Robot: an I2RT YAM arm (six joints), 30 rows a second.
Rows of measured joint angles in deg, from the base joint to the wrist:
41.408, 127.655, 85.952, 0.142, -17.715, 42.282
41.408, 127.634, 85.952, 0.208, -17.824, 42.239
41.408, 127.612, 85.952, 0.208, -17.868, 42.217
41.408, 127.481, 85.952, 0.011, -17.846, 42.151
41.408, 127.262, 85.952, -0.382, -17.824, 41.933
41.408, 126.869, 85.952, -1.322, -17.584, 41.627
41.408, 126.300, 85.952, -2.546, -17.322, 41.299
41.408, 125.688, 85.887, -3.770, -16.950, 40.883
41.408, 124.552, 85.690, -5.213, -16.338, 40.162
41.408, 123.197, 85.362, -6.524, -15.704, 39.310
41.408, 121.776, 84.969, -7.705, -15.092, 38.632
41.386, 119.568, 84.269, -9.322, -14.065, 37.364
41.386, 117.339, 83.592, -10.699, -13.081, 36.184
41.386, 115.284, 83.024, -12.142, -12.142, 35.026
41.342, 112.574, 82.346, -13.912, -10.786, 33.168
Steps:
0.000, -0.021, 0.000, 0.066, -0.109, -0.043
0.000, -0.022, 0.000, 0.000, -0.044, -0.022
0.000, -0.131, 0.000, -0.197, 0.022, -0.066
0.000, -0.219, 0.000, -0.393, 0.022, -0.218
0.000, -0.393, 0.000, -0.940, 0.240, -0.306
0.000, -0.569, 0.000, -1.224, 0.262, -0.328
0.000, -0.612, -0.065, -1.224, 0.372, -0.416
0.000, -1.136, -0.197, -1.443, 0.612, -0.721
0.000, -1.355, -0.328, -1.311, 0.634, -0.852
0.000, -1.421, -0.393, -1.181, 0.612, -0.678
-0.022, -2.208, -0.700, -1.617, 1.027, -1.268
0.000, -2.229, -0.677, -1.377, 0.984, -1.180
0.000, -2.055, -0.568, -1.443, 0.939, -1.158
-0.044, -2.710, -0.678, -1.770, 1.356, -1.858

